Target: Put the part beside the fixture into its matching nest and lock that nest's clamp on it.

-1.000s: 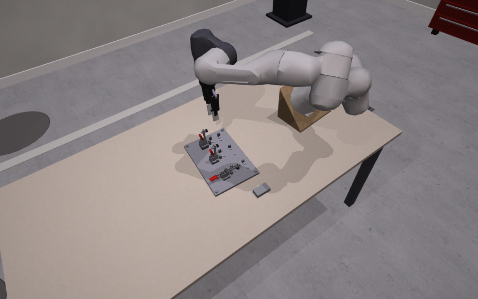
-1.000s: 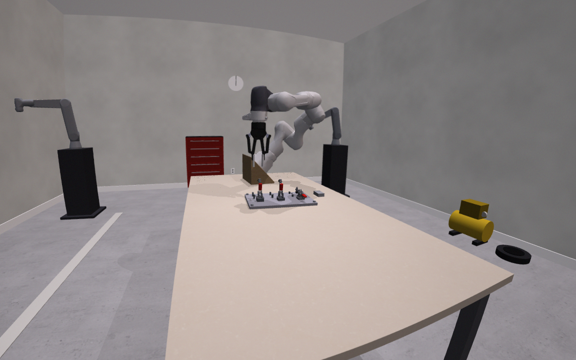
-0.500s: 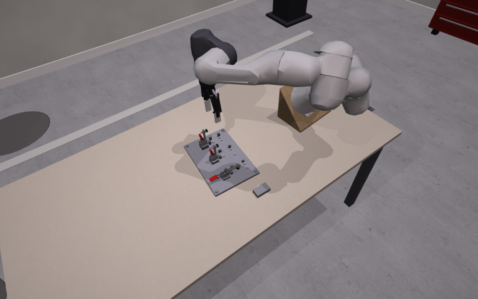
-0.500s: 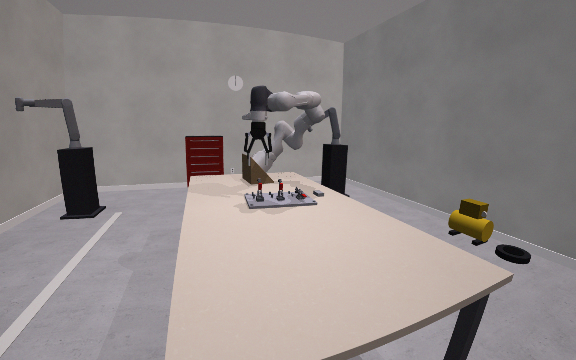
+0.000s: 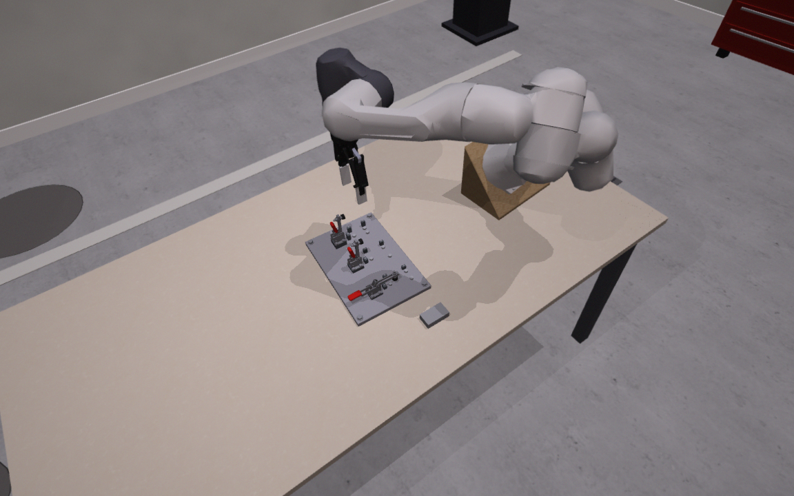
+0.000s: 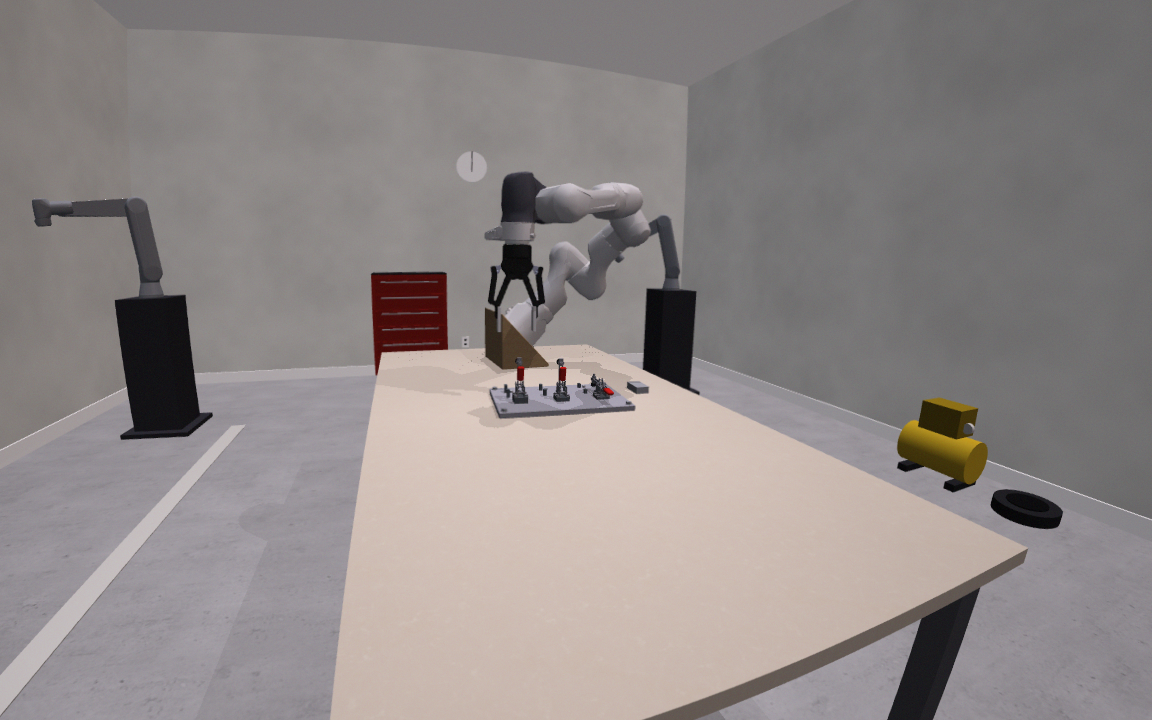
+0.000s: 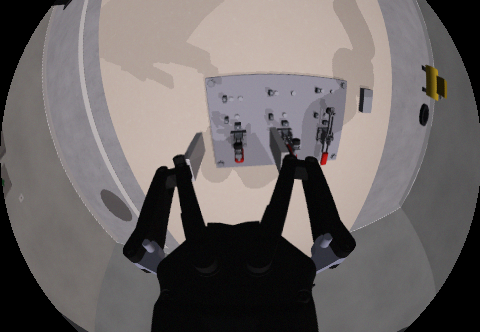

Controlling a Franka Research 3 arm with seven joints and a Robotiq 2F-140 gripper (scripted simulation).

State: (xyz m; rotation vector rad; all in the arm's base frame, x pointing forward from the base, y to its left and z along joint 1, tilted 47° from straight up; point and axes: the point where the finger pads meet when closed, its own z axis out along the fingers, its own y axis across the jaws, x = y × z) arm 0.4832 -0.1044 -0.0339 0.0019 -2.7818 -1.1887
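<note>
Right now my hand is 37 cm to the right of the part, 20 cm above it and 1 cm past it. Round my hand: grey fixture plate (21 cm below, 11 cm to the left, 5 cm ahead).
</note>
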